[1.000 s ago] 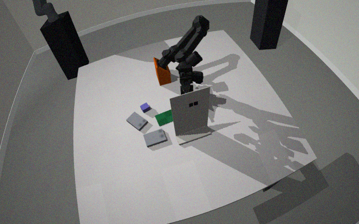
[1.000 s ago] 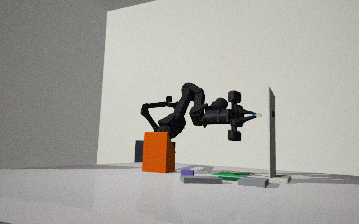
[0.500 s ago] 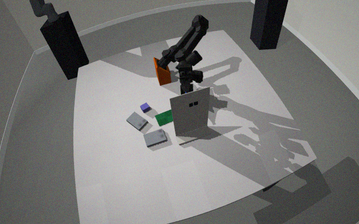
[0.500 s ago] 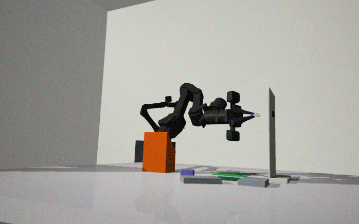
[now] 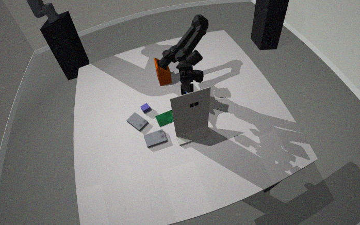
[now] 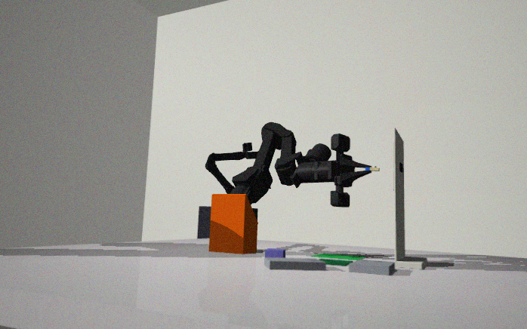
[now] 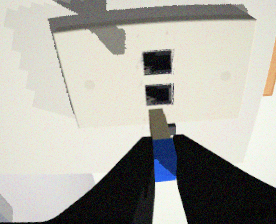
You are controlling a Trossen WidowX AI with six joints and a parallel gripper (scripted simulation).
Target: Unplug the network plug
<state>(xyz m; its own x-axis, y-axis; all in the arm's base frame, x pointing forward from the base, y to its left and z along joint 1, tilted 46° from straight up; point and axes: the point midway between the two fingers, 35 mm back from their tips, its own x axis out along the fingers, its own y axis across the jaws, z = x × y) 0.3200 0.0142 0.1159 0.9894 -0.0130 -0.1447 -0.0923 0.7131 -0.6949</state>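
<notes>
The green marked square is 220 mm below my gripper tip, 100 mm behind it and 40 mm to the left of it. Also, from my gripper tip: network plug (right at my gripper tip); then upright panel (90 mm below, 70 mm ahead).
</notes>
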